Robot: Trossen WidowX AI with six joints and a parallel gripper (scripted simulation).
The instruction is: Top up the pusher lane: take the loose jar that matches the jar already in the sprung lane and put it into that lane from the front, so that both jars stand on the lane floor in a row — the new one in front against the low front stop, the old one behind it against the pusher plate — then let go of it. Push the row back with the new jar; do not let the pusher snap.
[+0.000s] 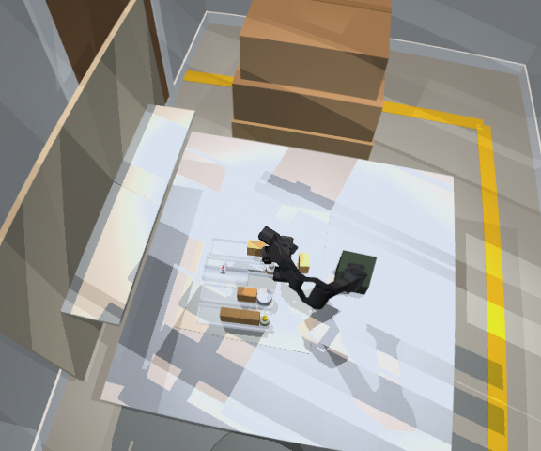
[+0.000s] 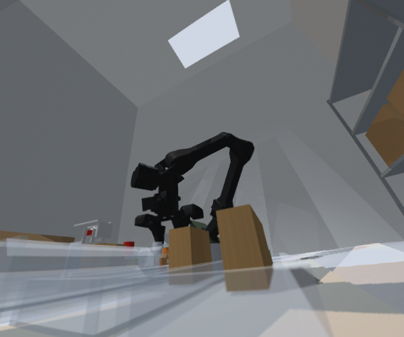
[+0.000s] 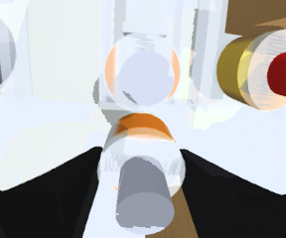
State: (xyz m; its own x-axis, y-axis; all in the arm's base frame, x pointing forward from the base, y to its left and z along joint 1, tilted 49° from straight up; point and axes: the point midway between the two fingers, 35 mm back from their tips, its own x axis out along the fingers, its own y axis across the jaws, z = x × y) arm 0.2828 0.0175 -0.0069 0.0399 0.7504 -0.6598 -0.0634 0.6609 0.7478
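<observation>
My gripper tip is now 13 cm to the right of the grey jar, 5 cm short of it and 2 cm above it. From my gripper tip the other things lie so: red mark 23 cm ahead, 5 cm to the left, 2 cm above; then sprung lane 19 cm ahead, 4 cm to the left, 3 cm below.
</observation>
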